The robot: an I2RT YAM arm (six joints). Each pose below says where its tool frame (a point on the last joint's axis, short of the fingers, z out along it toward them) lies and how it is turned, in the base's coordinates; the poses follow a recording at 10 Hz.
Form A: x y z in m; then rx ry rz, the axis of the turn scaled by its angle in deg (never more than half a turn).
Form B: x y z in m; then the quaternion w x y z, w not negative. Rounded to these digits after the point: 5 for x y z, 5 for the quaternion.
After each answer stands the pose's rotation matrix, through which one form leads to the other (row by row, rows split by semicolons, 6 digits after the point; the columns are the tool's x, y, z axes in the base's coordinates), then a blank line. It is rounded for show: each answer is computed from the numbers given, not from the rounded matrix.
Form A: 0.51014, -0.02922, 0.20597, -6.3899, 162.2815, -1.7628
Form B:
0.51014, -0.02922, 0.20597, 0.15284, -0.03888, 0.98743, -0.01073
-0.950256 -0.073504 0.302672; -0.080062 0.996747 -0.009297; -0.301004 -0.033067 -0.953049

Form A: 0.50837, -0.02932, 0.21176, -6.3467, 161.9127, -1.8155
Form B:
0.50837, -0.02932, 0.21176, 0.15603, -0.03869, 0.98693, -0.01107
-0.948318 -0.072908 0.308834; -0.079814 0.996762 -0.009771; -0.307121 -0.033916 -0.951066

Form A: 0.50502, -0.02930, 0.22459, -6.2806, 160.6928, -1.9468
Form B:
0.50502, -0.02930, 0.22459, 0.16653, -0.03851, 0.98521, -0.01194
-0.941567 -0.071899 0.329062; -0.079850 0.996750 -0.010693; -0.327223 -0.036344 -0.944248

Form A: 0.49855, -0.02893, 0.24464, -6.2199, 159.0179, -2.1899
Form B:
0.49855, -0.02893, 0.24464, 0.18091, -0.03844, 0.98266, -0.01353
-0.931589 -0.070642 0.356583; -0.080435 0.996679 -0.012689; -0.354502 -0.040503 -0.934178

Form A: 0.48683, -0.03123, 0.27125, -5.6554, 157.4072, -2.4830
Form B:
0.48683, -0.03123, 0.27125, 0.19485, -0.03521, 0.98008, -0.01546
-0.921589 -0.062998 0.383021; -0.075047 0.997042 -0.016582; -0.380844 -0.044027 -0.923591

